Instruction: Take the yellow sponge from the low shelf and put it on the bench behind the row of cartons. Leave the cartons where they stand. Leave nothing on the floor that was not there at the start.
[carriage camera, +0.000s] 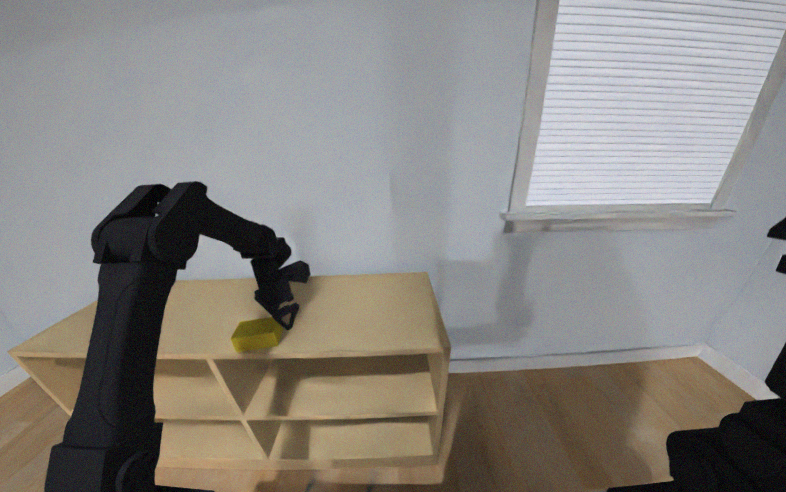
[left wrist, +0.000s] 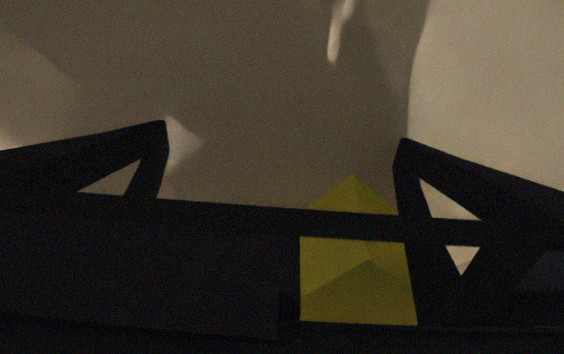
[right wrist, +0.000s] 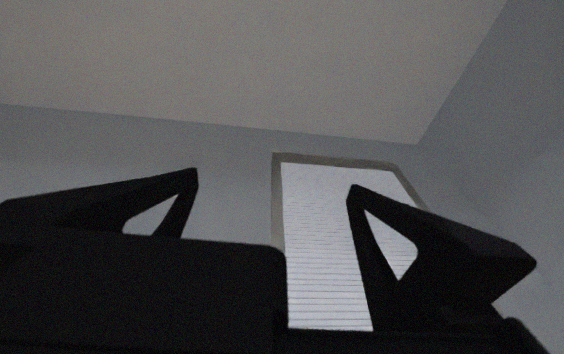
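The yellow sponge lies on top of the low wooden shelf, close to its front edge in the carriage view. In the left wrist view it is partly hidden behind dark gripper parts. My left gripper is open with nothing between its fingers; its tips are just to the right of the sponge, over the shelf top. My right gripper is open and empty, facing the wall and ceiling. The bench and the cartons do not show.
The shelf has open compartments with slanted-looking dividers. A grey-blue wall stands behind it. A window with blinds has a sill. Wooden floor lies right of the shelf.
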